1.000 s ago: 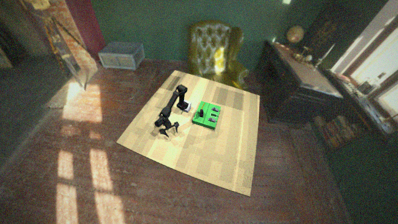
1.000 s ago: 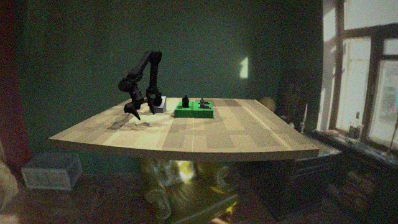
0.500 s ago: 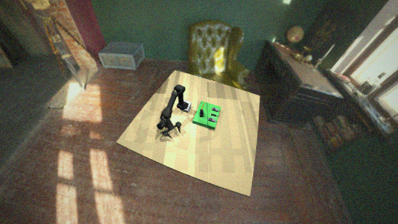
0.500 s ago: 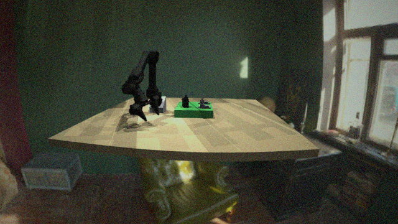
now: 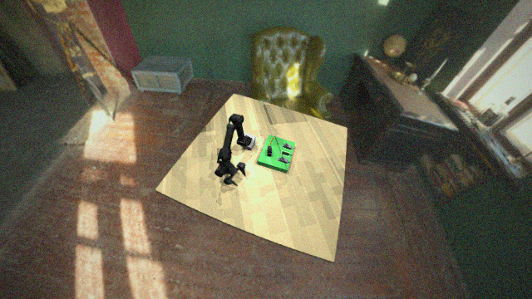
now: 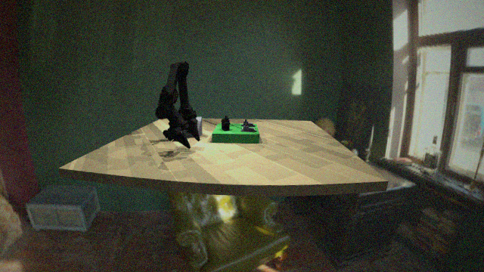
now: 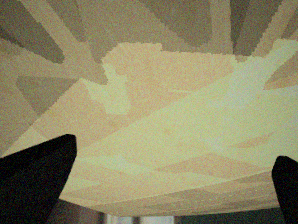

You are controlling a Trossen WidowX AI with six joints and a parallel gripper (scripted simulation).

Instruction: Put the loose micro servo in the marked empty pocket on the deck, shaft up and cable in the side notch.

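Now: the green robot deck 6 cm ahead of my gripper tip, 37 cm to the left of it and 2 cm below it.
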